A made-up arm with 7 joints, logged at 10 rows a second.
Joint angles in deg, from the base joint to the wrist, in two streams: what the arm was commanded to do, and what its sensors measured. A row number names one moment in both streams.
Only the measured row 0 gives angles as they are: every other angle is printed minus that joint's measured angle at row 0.
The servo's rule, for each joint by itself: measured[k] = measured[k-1] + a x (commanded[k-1-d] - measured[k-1]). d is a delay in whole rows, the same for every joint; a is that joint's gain. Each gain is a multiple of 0.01, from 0.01 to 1. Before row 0 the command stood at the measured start. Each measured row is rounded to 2 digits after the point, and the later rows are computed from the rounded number. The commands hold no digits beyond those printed.
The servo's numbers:
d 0
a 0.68 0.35 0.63 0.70 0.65 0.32 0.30
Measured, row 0:
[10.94, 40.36, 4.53, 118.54, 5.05, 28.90, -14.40]
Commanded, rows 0 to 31:
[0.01, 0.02, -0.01, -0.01, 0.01, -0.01, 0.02]
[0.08, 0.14, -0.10, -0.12, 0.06, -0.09, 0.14]
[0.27, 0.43, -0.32, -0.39, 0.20, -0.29, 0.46]
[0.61, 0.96, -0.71, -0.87, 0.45, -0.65, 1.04]
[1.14, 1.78, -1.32, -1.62, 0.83, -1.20, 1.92]
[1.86, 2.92, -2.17, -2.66, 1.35, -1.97, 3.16]
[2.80, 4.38, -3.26, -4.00, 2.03, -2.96, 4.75]
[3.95, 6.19, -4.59, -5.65, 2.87, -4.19, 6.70]
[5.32, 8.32, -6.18, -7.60, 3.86, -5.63, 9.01]
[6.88, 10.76, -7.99, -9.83, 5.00, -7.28, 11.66]
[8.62, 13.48, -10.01, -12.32, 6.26, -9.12, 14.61]
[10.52, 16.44, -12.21, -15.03, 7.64, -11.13, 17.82]
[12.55, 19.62, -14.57, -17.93, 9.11, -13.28, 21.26]
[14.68, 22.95, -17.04, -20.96, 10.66, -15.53, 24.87]
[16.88, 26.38, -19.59, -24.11, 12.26, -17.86, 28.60]
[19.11, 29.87, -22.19, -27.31, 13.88, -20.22, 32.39]
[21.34, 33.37, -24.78, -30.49, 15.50, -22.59, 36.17]
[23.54, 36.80, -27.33, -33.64, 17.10, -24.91, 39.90]
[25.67, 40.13, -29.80, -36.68, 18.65, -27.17, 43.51]
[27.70, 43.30, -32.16, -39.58, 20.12, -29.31, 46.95]
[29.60, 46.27, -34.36, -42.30, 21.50, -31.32, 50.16]
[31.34, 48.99, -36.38, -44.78, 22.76, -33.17, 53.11]
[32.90, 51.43, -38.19, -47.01, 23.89, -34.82, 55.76]
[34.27, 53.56, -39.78, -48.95, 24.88, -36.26, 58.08]
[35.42, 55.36, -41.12, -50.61, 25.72, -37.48, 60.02]
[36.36, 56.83, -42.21, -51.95, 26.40, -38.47, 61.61]
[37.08, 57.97, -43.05, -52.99, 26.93, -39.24, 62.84]
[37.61, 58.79, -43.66, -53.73, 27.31, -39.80, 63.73]
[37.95, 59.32, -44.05, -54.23, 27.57, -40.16, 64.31]
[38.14, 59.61, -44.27, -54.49, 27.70, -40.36, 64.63]
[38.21, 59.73, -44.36, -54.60, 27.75, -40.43, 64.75]
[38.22, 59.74, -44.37, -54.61, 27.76, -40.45, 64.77]
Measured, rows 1 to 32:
[0.01, 0.01, -0.01, -0.01, 0.01, 0.00, 0.01]
[0.06, 0.06, -0.07, -0.09, 0.04, -0.03, 0.05]
[0.20, 0.19, -0.23, -0.30, 0.14, -0.11, 0.17]
[0.48, 0.46, -0.53, -0.70, 0.34, -0.28, 0.43]
[0.93, 0.92, -1.03, -1.34, 0.66, -0.57, 0.88]
[1.56, 1.62, -1.75, -2.26, 1.11, -1.02, 1.56]
[2.40, 2.59, -2.70, -3.48, 1.71, -1.64, 2.52]
[3.45, 3.85, -3.89, -5.00, 2.46, -2.46, 3.77]
[4.72, 5.41, -5.33, -6.82, 3.37, -3.47, 5.34]
[6.19, 7.28, -7.01, -8.93, 4.43, -4.69, 7.24]
[7.84, 9.45, -8.90, -11.30, 5.62, -6.11, 9.45]
[9.66, 11.90, -10.99, -13.91, 6.93, -7.72, 11.96]
[11.63, 14.60, -13.25, -16.72, 8.35, -9.50, 14.75]
[13.70, 17.52, -15.64, -19.69, 9.85, -11.43, 17.79]
[15.86, 20.62, -18.13, -22.78, 11.42, -13.49, 21.03]
[18.07, 23.86, -20.69, -25.95, 13.02, -15.64, 24.44]
[20.29, 27.19, -23.27, -29.13, 14.63, -17.86, 27.96]
[22.50, 30.55, -25.83, -32.29, 16.24, -20.12, 31.54]
[24.66, 33.90, -28.33, -35.36, 17.81, -22.38, 35.13]
[26.73, 37.19, -30.74, -38.31, 19.31, -24.60, 38.68]
[28.68, 40.37, -33.02, -41.10, 20.73, -26.75, 42.12]
[30.49, 43.39, -35.14, -43.68, 22.05, -28.80, 45.42]
[32.13, 46.20, -37.06, -46.01, 23.25, -30.73, 48.52]
[33.59, 48.78, -38.77, -48.07, 24.31, -32.50, 51.39]
[34.83, 51.08, -40.25, -49.85, 25.23, -34.09, 53.98]
[35.87, 53.09, -41.48, -51.32, 25.99, -35.49, 56.27]
[36.69, 54.80, -42.47, -52.49, 26.60, -36.69, 58.24]
[37.32, 56.20, -43.22, -53.36, 27.06, -37.69, 59.89]
[37.75, 57.29, -43.74, -53.97, 27.39, -38.48, 61.22]
[38.02, 58.10, -44.07, -54.33, 27.59, -39.08, 62.24]
[38.15, 58.67, -44.25, -54.52, 27.69, -39.51, 62.99]
[38.20, 59.04, -44.33, -54.58, 27.74, -39.81, 63.52]

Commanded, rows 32 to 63:
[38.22, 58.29, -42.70, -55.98, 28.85, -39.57, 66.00]
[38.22, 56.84, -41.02, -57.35, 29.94, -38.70, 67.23]
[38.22, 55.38, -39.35, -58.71, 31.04, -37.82, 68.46]
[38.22, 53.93, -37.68, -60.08, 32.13, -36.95, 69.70]
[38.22, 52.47, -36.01, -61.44, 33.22, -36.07, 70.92]
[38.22, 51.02, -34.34, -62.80, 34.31, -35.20, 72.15]
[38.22, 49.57, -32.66, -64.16, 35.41, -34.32, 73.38]
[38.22, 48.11, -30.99, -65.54, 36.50, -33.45, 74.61]
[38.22, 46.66, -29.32, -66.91, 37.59, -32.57, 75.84]
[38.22, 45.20, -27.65, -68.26, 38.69, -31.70, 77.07]
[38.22, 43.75, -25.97, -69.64, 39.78, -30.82, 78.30]
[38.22, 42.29, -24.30, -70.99, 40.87, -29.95, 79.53]
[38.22, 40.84, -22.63, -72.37, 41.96, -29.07, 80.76]
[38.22, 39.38, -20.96, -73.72, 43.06, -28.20, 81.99]
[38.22, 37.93, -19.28, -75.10, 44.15, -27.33, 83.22]
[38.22, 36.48, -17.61, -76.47, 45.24, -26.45, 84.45]
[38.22, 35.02, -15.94, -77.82, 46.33, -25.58, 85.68]
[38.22, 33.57, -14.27, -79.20, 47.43, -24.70, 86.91]
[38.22, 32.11, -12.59, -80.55, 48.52, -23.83, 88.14]
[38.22, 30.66, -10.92, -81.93, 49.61, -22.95, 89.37]
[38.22, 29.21, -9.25, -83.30, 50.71, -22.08, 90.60]
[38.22, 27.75, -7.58, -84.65, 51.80, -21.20, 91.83]
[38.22, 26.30, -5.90, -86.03, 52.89, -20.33, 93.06]
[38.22, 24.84, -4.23, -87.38, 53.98, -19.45, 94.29]
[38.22, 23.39, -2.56, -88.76, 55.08, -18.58, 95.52]
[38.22, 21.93, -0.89, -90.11, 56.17, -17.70, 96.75]
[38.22, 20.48, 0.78, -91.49, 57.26, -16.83, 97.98]
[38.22, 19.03, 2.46, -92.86, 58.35, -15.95, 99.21]
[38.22, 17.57, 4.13, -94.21, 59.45, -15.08, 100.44]
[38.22, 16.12, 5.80, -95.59, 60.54, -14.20, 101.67]
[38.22, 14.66, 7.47, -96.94, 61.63, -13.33, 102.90]
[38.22, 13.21, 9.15, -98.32, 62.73, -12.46, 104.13]
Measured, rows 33 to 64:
[38.21, 58.78, -43.30, -55.56, 28.46, -39.73, 64.26]
[38.22, 58.10, -41.86, -56.81, 29.42, -39.40, 65.15]
[38.22, 57.15, -40.28, -58.14, 30.47, -38.89, 66.14]
[38.22, 56.02, -38.64, -59.50, 31.55, -38.27, 67.21]
[38.22, 54.78, -36.98, -60.86, 32.64, -37.57, 68.32]
[38.22, 53.46, -35.32, -62.22, 33.73, -36.81, 69.47]
[38.22, 52.10, -33.64, -63.58, 34.82, -36.01, 70.64]
[38.22, 50.70, -31.97, -64.95, 35.91, -35.19, 71.83]
[38.22, 49.29, -30.30, -66.32, 37.00, -34.35, 73.03]
[38.22, 47.86, -28.63, -67.68, 38.10, -33.50, 74.24]
[38.22, 46.42, -26.95, -69.05, 39.19, -32.64, 75.46]
[38.22, 44.97, -25.28, -70.41, 40.28, -31.78, 76.68]
[38.22, 43.52, -23.61, -71.78, 41.37, -30.91, 77.90]
[38.22, 42.07, -21.94, -73.14, 42.47, -30.04, 79.13]
[38.22, 40.62, -20.26, -74.51, 43.56, -29.17, 80.36]
[38.22, 39.17, -18.59, -75.88, 44.65, -28.30, 81.59]
[38.22, 37.72, -16.92, -77.24, 45.74, -27.43, 82.82]
[38.22, 36.27, -15.25, -78.61, 46.84, -26.56, 84.05]
[38.22, 34.81, -13.57, -79.97, 47.93, -25.69, 85.28]
[38.22, 33.36, -11.90, -81.34, 49.02, -24.81, 86.51]
[38.22, 31.91, -10.23, -82.71, 50.12, -23.94, 87.74]
[38.22, 30.45, -8.56, -84.07, 51.21, -23.06, 88.97]
[38.22, 29.00, -6.88, -85.44, 52.30, -22.19, 90.20]
[38.22, 27.54, -5.21, -86.80, 53.39, -21.31, 91.43]
[38.22, 26.09, -3.54, -88.17, 54.49, -20.44, 92.66]
[38.22, 24.63, -1.87, -89.53, 55.58, -19.56, 93.89]
[38.22, 23.18, -0.20, -90.90, 56.67, -18.69, 95.12]
[38.22, 21.73, 1.48, -92.27, 57.76, -17.81, 96.35]
[38.22, 20.27, 3.15, -93.63, 58.86, -16.94, 97.58]
[38.22, 18.82, 4.82, -95.00, 59.95, -16.06, 98.81]
[38.22, 17.36, 6.49, -96.36, 61.04, -15.19, 100.04]
[38.22, 15.91, 8.17, -97.73, 62.14, -14.32, 101.27]

